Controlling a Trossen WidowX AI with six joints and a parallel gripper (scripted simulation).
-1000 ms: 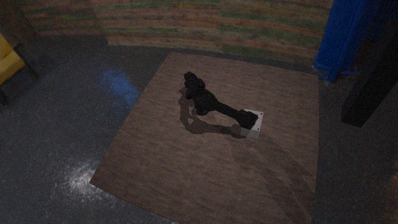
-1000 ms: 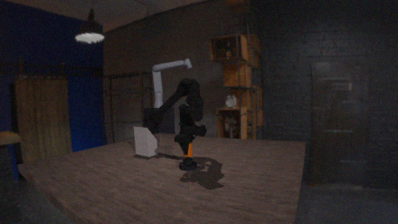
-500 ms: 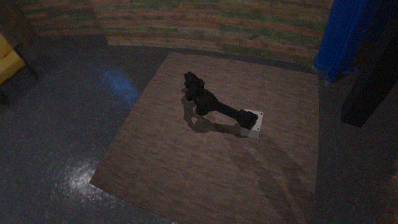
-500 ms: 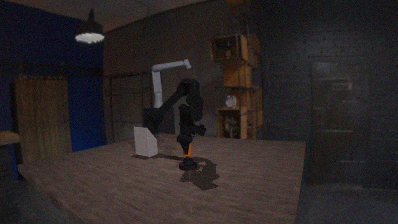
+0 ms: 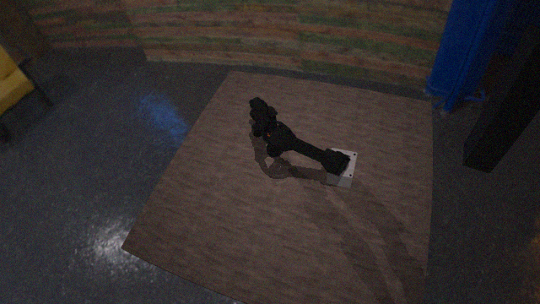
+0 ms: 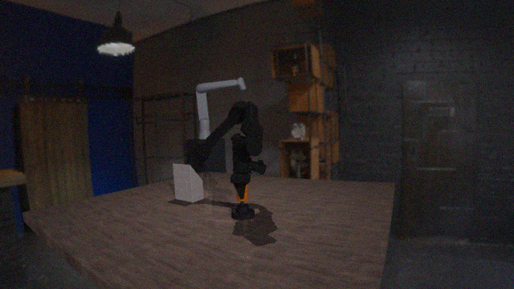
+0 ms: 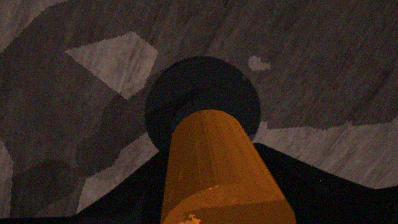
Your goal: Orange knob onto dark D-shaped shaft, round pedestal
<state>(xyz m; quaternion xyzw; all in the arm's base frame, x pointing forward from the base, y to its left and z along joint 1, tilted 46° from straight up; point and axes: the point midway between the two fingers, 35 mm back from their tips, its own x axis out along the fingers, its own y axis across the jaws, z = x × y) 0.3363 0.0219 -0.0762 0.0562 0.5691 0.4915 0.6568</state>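
Now: gripper tip 20 mm below the orange knob. Also, from my gripper tip: dark round pedestal: 40 mm below.
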